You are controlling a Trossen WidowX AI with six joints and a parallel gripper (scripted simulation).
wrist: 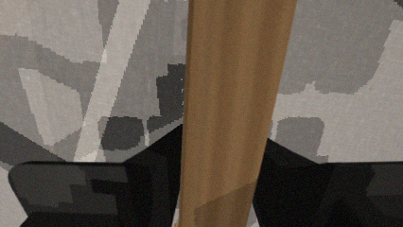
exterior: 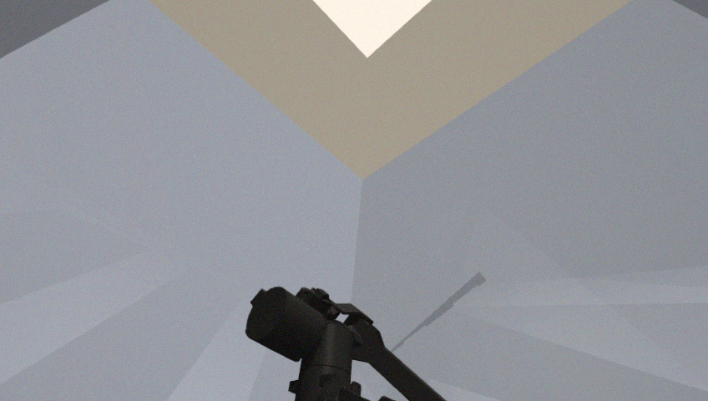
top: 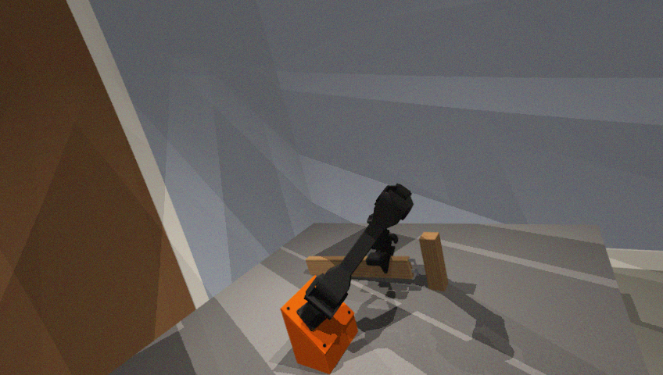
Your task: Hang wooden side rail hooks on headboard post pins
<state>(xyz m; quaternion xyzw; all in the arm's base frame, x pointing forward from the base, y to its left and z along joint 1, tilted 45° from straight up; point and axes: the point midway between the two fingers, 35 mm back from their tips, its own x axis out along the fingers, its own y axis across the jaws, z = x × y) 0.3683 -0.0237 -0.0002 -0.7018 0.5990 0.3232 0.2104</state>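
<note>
Now: gripper tip 2 cm short of the wooden headboard post, 17 cm to the left of it and 4 cm below it.
</note>
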